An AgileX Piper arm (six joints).
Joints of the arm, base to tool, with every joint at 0 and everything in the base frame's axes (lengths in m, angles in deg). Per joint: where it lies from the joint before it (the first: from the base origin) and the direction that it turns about. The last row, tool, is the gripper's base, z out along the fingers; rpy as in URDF.
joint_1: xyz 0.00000 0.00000 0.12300 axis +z
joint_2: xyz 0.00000 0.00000 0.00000 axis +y
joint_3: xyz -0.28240 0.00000 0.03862 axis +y
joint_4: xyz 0.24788 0.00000 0.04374 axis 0.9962 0 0.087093
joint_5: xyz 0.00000 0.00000 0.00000 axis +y
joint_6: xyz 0.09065 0.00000 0.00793 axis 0.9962 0 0.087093
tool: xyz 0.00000 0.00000 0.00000 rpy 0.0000 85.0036 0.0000
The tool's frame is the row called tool.
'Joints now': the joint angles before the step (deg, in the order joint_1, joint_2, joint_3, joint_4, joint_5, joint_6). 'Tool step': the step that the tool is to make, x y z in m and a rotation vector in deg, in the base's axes. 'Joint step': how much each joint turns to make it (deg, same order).
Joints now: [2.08, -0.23, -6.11, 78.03, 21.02, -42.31]
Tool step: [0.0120, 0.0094, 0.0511, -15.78, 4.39, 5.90]
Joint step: [0.07, 13.64, -14.29, -18.31, 10.27, 4.62]
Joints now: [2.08, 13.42, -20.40, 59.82, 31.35, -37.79]
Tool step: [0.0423, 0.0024, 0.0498, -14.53, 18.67, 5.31]
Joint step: [-0.11, 20.83, -20.26, -22.69, 18.48, 13.08]
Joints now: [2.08, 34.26, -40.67, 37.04, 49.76, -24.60]
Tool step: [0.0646, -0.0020, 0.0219, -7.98, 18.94, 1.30]
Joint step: [0.71, 20.48, -16.91, -11.35, 14.36, 7.91]
